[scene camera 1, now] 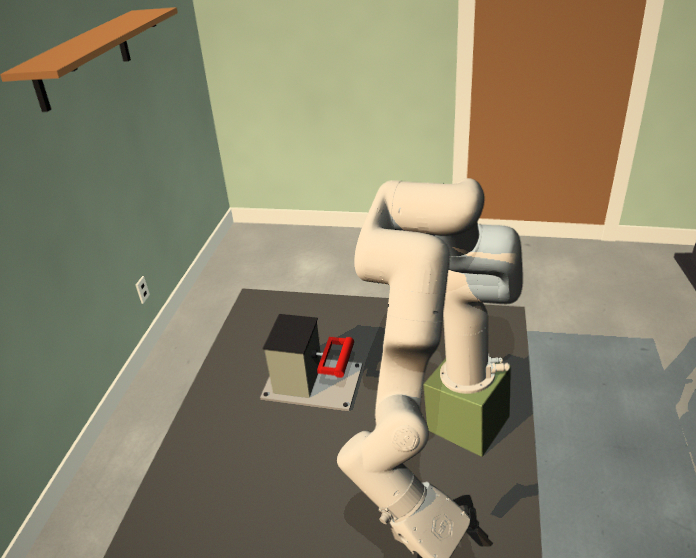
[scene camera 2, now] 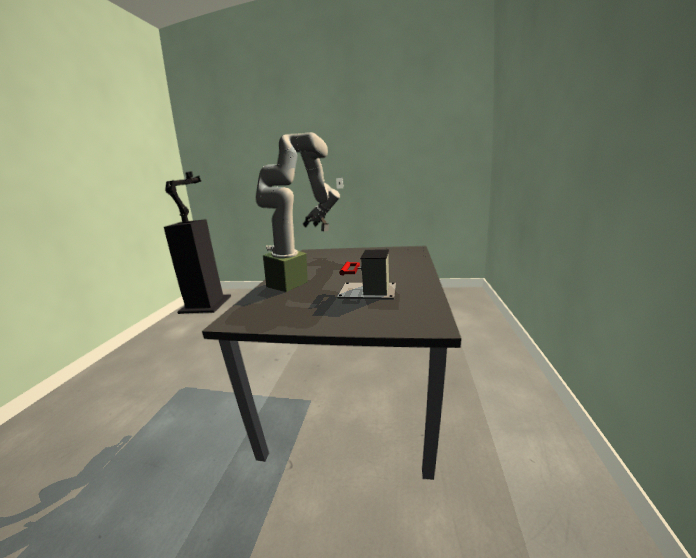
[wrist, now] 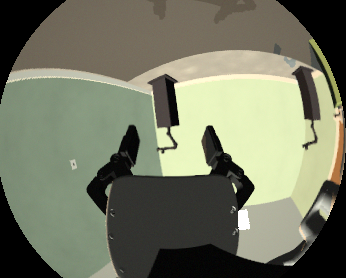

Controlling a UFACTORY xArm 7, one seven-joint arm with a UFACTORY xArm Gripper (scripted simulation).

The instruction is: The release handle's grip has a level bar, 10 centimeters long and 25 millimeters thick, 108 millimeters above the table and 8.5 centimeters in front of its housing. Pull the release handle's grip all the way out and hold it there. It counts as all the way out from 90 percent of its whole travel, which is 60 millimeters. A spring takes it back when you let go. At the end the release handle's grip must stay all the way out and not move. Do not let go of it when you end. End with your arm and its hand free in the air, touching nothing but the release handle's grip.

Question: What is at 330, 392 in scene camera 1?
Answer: A baseplate.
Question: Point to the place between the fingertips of my gripper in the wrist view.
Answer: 171, 132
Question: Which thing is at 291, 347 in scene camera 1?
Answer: A housing.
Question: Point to a housing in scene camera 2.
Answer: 375, 270
